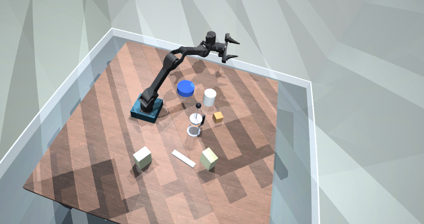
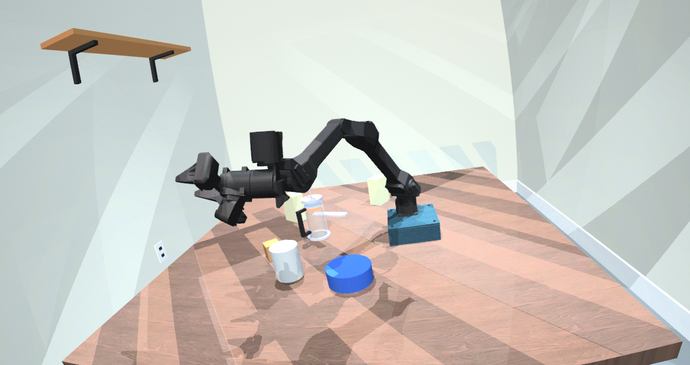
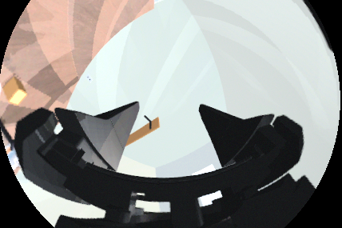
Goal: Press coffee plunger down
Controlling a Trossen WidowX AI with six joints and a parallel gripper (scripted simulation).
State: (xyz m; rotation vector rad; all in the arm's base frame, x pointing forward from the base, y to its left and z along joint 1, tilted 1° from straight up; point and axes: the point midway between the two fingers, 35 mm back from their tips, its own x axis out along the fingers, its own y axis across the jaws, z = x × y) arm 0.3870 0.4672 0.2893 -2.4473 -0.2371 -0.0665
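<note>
My gripper tip is 46 cm to the left of the glass coffee press, 21 cm above it and 10 cm past it. The rest, counted from my gripper tip: white cylinder 29 cm below, 21 cm to the right, 9 cm behind.
</note>
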